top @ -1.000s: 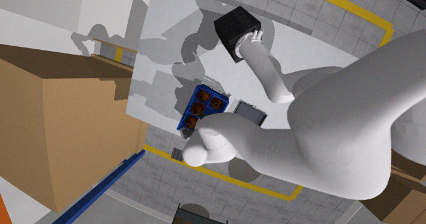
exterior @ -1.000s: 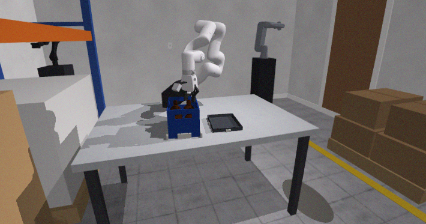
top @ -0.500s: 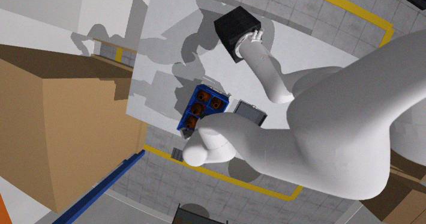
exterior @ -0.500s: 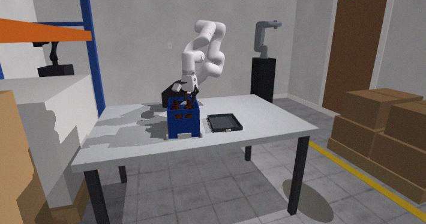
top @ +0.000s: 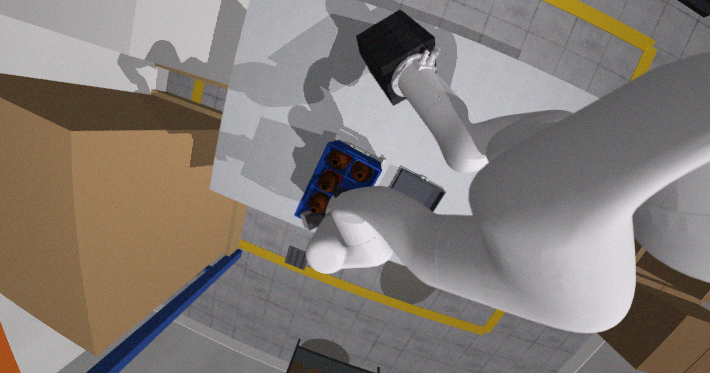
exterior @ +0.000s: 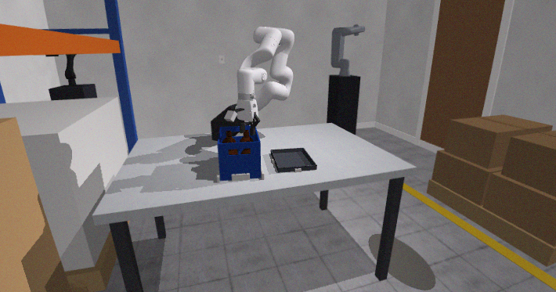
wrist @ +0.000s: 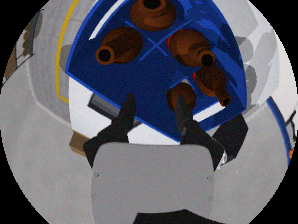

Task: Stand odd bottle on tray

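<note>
Now: the blue crate 40 mm to the right of my hand and 100 mm below it. Round my hand: dark tray (10 mm behind, 230 mm to the left, 180 mm below); glass bottle (100 mm behind, 80 mm to the right, 100 mm below).
</note>
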